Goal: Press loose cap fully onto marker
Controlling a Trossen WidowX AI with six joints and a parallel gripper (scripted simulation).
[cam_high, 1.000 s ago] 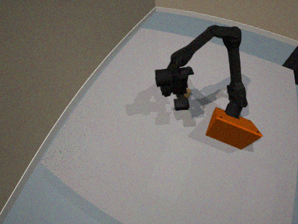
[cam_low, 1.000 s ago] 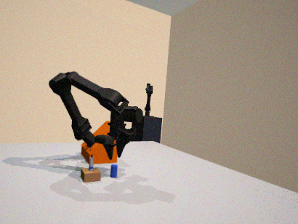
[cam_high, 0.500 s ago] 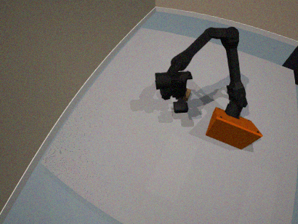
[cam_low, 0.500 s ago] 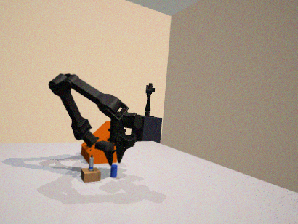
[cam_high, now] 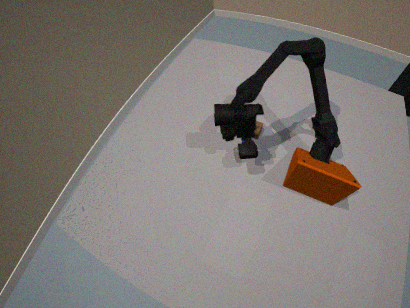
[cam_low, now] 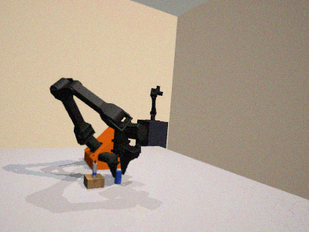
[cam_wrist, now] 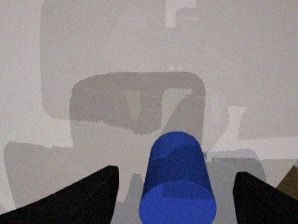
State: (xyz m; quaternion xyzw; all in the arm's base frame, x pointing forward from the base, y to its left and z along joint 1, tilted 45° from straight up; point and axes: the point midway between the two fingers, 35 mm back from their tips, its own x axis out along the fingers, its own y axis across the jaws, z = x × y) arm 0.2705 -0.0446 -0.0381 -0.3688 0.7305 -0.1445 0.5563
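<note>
Now: the blue cap 1 cm below my gripper tip. Round my gripper tip: holder block (10 cm to the right, 1 cm below, 1 cm behind).
</note>
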